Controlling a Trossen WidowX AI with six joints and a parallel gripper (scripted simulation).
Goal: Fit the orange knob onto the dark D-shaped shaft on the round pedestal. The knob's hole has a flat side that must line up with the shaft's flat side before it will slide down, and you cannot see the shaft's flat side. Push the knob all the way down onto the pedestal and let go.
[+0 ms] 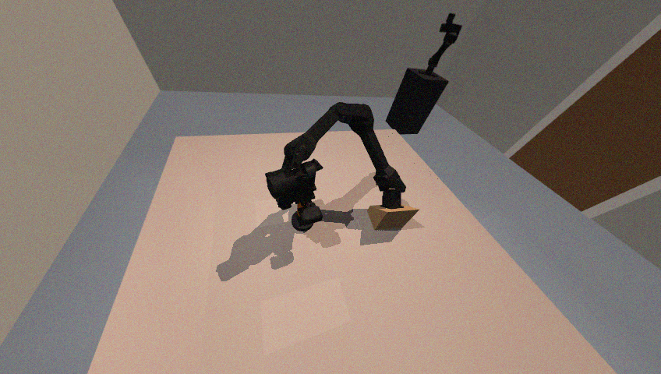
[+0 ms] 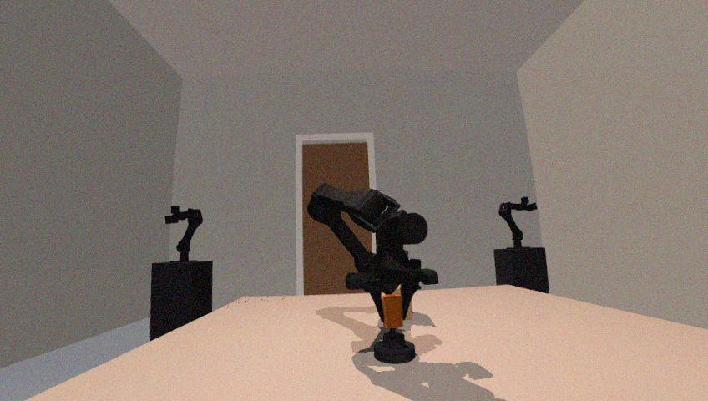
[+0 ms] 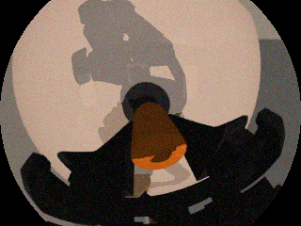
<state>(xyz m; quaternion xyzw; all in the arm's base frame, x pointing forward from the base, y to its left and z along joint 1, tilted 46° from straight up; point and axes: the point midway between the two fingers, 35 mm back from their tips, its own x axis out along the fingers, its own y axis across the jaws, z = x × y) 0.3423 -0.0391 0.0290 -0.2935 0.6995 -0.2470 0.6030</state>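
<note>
Now: the orange knob 20 mm above my gripper tip. Round my gripper tip: pedestal (40 mm below).
</note>
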